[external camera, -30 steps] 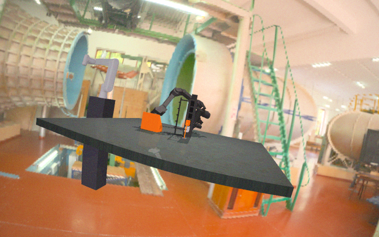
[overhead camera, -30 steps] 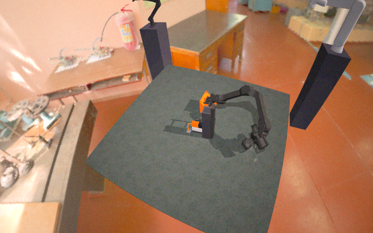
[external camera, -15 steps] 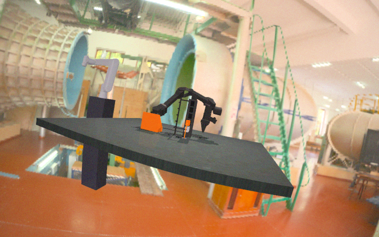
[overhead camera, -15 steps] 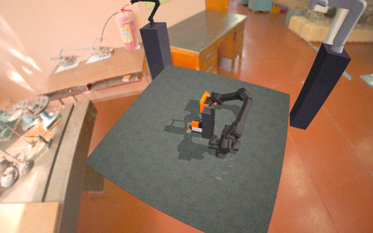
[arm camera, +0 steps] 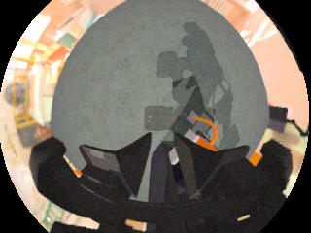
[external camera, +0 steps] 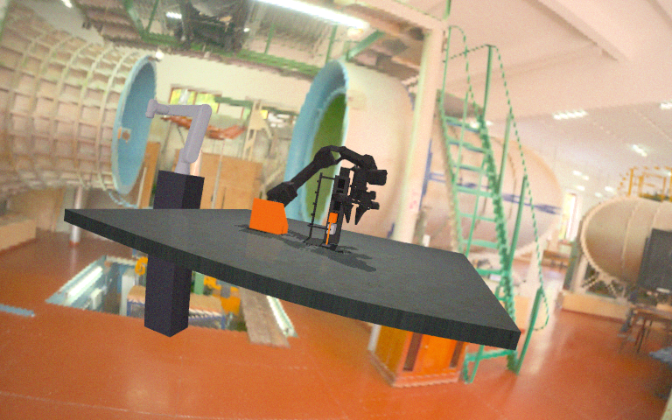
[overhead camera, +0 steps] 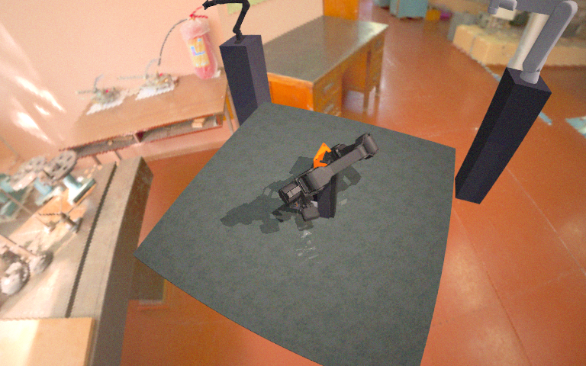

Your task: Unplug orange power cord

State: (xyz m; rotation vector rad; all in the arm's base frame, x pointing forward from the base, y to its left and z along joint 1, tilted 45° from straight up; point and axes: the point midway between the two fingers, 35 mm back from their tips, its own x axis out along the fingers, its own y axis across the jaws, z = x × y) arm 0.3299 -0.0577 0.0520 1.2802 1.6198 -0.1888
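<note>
My gripper tip is now 80 mm past the orange plug, 10 mm to the right of it and 20 mm below it.
</note>
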